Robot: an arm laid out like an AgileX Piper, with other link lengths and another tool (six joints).
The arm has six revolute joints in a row. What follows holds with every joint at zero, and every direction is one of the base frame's.
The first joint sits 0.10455 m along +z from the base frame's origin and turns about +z.
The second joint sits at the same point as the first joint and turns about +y.
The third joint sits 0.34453 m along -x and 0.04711 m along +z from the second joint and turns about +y.
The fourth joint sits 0.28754 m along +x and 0.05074 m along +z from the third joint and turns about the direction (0.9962, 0, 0.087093).
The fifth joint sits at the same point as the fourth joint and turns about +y.
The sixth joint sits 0.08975 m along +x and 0.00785 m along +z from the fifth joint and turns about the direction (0.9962, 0, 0.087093).
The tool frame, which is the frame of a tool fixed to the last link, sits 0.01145 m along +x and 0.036 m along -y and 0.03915 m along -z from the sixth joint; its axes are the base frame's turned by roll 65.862, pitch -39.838 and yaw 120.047 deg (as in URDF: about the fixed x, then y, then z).
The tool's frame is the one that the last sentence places.
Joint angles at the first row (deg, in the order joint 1, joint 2, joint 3, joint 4, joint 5, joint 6):
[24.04, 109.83, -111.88, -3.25, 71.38, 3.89]
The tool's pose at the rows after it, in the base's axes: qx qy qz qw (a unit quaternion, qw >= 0); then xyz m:
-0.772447 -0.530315 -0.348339 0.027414 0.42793 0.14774 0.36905
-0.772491 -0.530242 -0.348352 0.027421 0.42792 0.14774 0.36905
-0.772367 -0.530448 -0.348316 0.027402 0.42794 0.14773 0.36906
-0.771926 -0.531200 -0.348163 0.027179 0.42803 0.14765 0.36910
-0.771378 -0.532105 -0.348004 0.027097 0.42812 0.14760 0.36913
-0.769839 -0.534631 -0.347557 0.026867 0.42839 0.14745 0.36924
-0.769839 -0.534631 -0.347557 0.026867 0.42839 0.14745 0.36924
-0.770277 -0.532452 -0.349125 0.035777 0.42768 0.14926 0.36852
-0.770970 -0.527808 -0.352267 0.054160 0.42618 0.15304 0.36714
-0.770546 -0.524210 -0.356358 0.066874 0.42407 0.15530 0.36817
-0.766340 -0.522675 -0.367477 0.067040 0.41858 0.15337 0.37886
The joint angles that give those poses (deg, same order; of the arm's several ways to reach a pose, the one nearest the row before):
[24.04, 109.83, -111.88, -3.25, 71.38, 3.54]
[24.04, 109.83, -111.88, -3.25, 71.38, 3.55]
[24.04, 109.83, -111.88, -3.25, 71.38, 3.53]
[24.04, 109.83, -111.88, -3.27, 71.38, 3.43]
[24.05, 109.83, -111.88, -3.27, 71.38, 3.31]
[24.05, 109.83, -111.89, -3.27, 71.38, 2.96]
[24.05, 109.83, -111.89, -3.27, 71.38, 2.96]
[24.04, 109.83, -111.89, -2.20, 71.38, 2.96]
[24.04, 109.83, -111.88, 0.00, 71.38, 2.96]
[24.04, 109.59, -111.88, 1.57, 71.38, 2.96]
[24.05, 108.36, -112.13, 1.82, 71.50, 2.96]

